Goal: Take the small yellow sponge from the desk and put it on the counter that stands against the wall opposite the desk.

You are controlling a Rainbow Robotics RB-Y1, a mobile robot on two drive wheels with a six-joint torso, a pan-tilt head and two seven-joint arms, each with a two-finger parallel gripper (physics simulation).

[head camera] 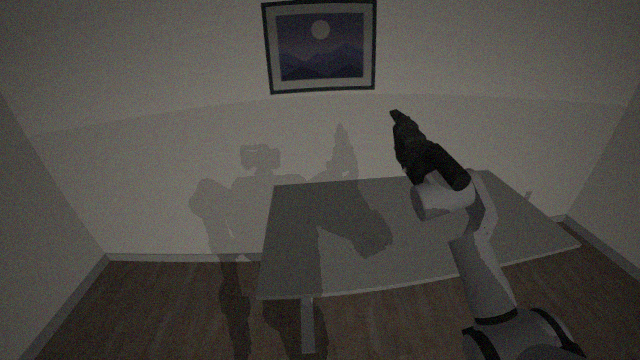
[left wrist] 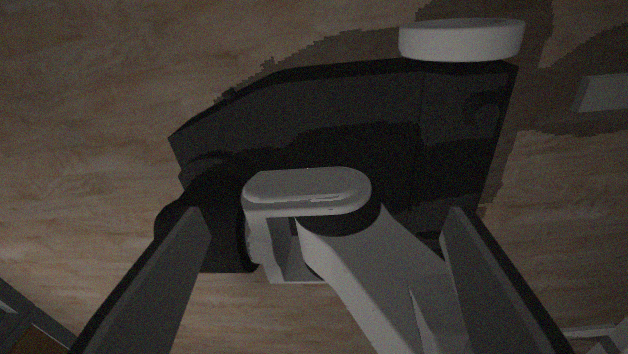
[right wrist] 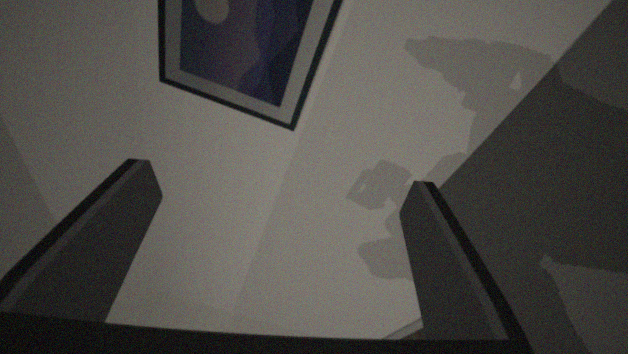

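Note:
The desk (head camera: 415, 262) (right wrist: 525, 165) is a pale grey table against the wall ahead; in the right wrist view its shadowed top fills the right side. The small yellow sponge does not show in any view; part of the desk top is hidden behind my right arm. The counter does not show either. My right gripper (head camera: 394, 114) (right wrist: 283, 188) is open and empty, raised in front of the wall and pointing up in the head view. My left gripper (left wrist: 320, 223) is open and empty, above the robot's own base and the wooden floor.
A framed picture (head camera: 320, 85) (right wrist: 227, 103) hangs on the wall above the desk. Side walls stand at left and right. In the left wrist view, the robot's dark base (left wrist: 350, 100) has a white wheel (left wrist: 460, 44), and a dark grey shelf unit (left wrist: 20, 298) shows at lower left with a brown box (left wrist: 36, 344).

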